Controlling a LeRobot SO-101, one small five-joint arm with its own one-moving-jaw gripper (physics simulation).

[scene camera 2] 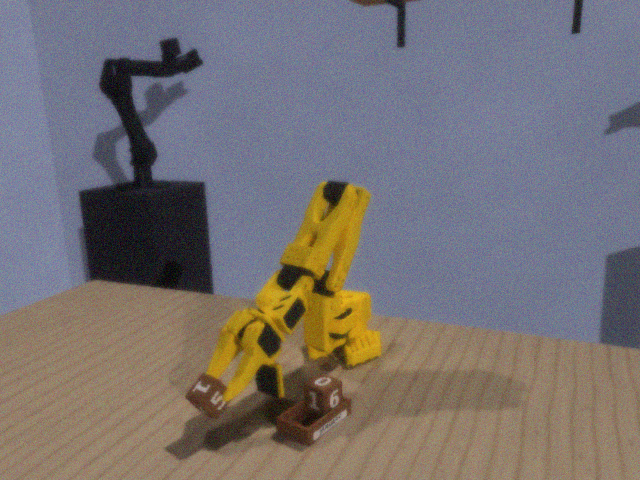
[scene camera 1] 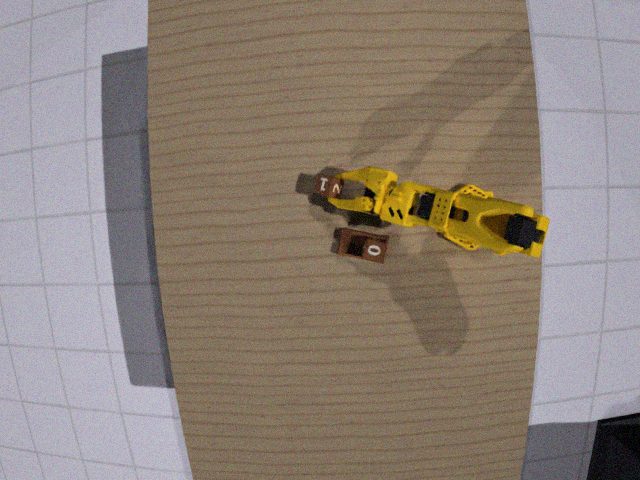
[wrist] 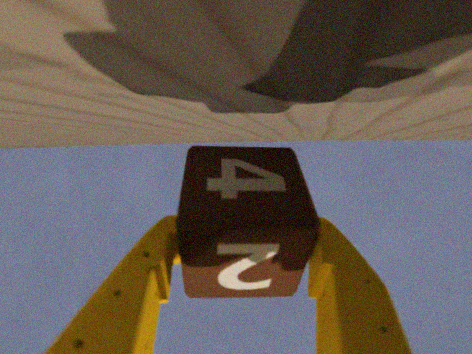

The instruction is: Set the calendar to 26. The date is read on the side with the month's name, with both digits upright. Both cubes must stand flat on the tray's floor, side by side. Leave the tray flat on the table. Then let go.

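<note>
My gripper is shut on a brown cube, both jaws pressing its sides. The cube is tilted and above the table, apart from the tray. It shows 1 and 5 in scene camera 2, and 4 and an upside-down 2 in the wrist view. The brown tray lies flat on the table. A second cube stands in its right half, seen from the label side, with 6 upright on that side, 0 on top and 1 on the inner side. The tray's left half is empty.
The wooden table carries the yellow arm, whose base stands behind the tray in scene camera 2. A black arm on a dark pedestal stands beyond the table's far edge.
</note>
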